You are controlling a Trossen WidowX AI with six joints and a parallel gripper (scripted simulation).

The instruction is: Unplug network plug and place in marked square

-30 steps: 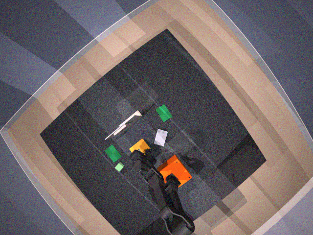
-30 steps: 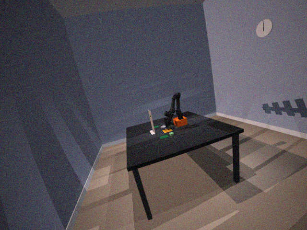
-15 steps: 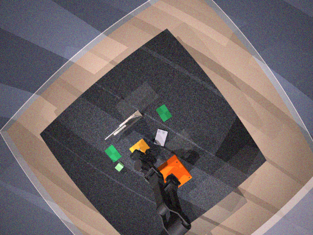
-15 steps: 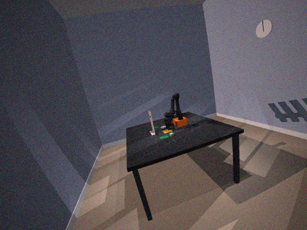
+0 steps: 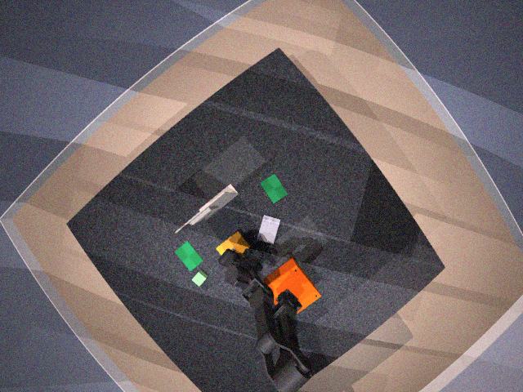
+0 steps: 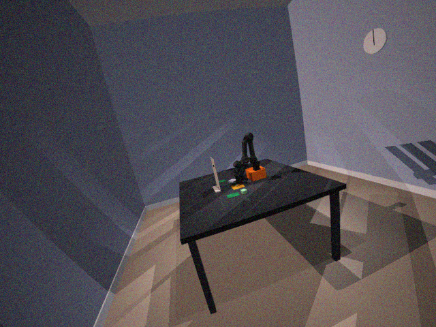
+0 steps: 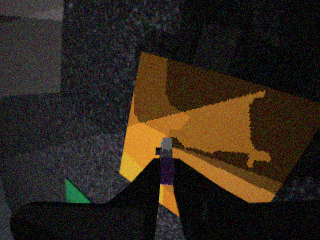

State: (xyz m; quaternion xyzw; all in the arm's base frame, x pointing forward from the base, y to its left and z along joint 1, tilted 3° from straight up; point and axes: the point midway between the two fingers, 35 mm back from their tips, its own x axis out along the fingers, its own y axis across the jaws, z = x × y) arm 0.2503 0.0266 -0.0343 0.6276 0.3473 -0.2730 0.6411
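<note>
My gripper tip is right at the network plug. Also, from my gripper tip: light green cube (2 cm ahead, 19 cm to the left, 1 cm below); then orange marked square (1 cm behind, 2 cm below); then upright panel (17 cm ahead, 9 cm to the right, 13 cm above).
</note>
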